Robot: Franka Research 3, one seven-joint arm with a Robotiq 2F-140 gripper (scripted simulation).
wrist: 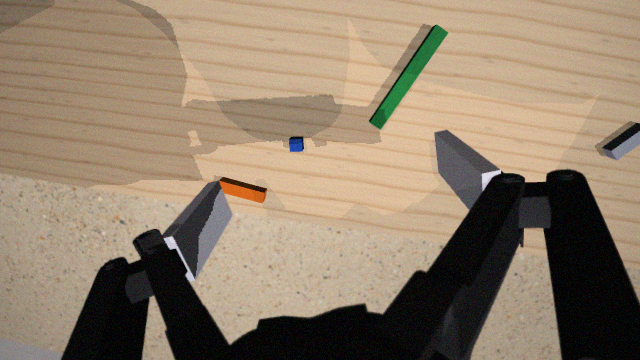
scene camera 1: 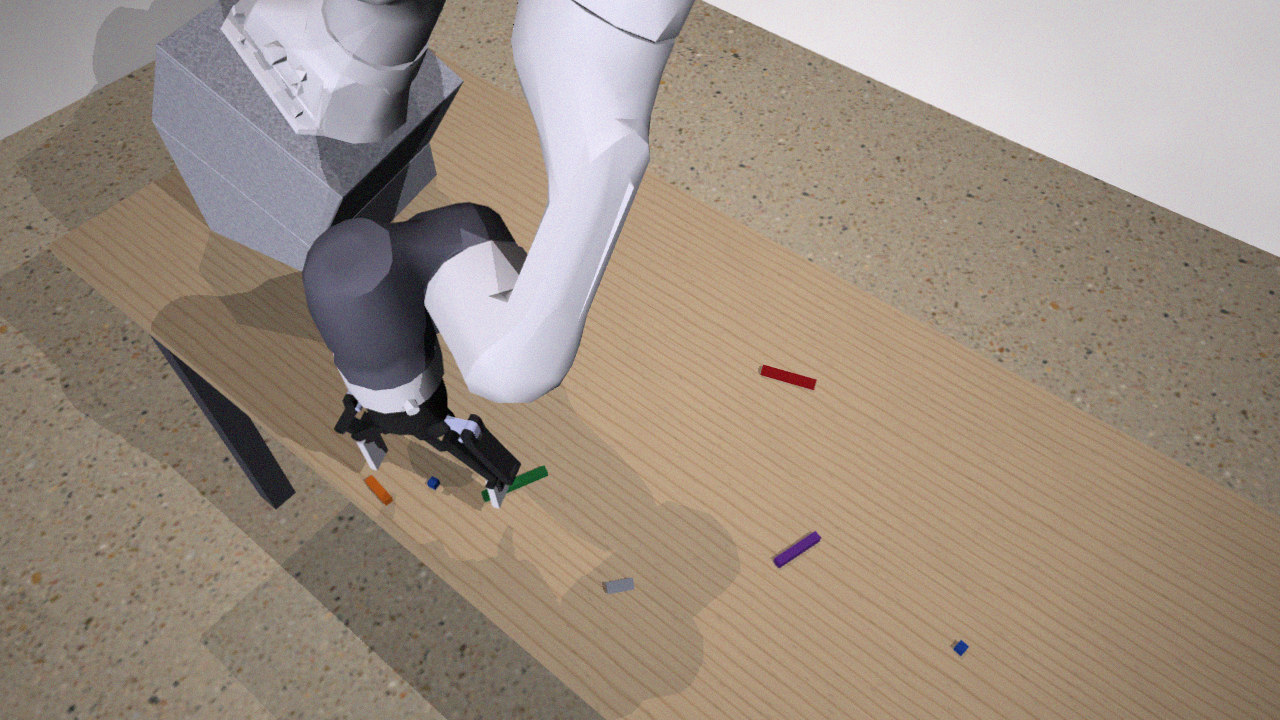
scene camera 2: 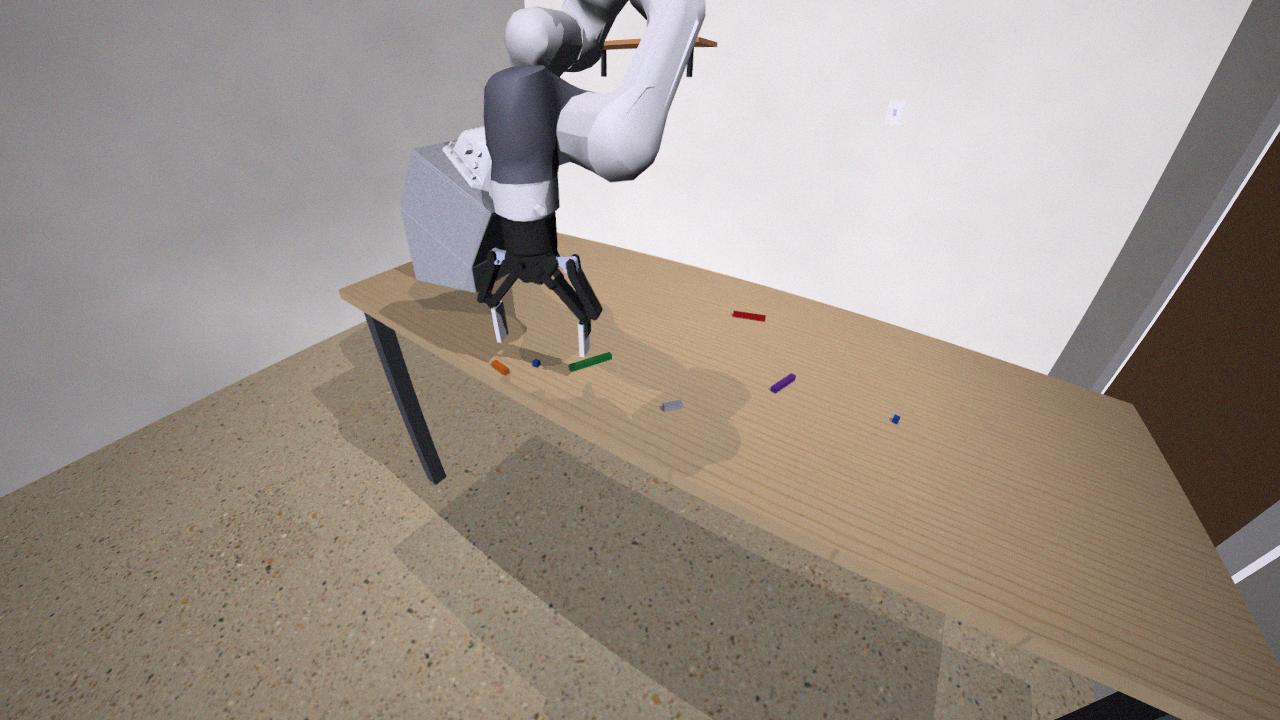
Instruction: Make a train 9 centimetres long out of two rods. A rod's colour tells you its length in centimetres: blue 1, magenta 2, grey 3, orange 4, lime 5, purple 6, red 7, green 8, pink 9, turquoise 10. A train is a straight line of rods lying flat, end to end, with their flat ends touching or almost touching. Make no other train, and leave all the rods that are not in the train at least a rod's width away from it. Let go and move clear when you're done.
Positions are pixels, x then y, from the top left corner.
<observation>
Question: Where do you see an orange rod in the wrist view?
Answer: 236, 188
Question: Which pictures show my gripper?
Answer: The wrist view, scene camera 1 and scene camera 2: all of them.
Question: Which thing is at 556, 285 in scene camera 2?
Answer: My gripper.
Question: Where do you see a green rod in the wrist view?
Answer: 436, 35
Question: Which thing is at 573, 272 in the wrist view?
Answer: My gripper.
</observation>
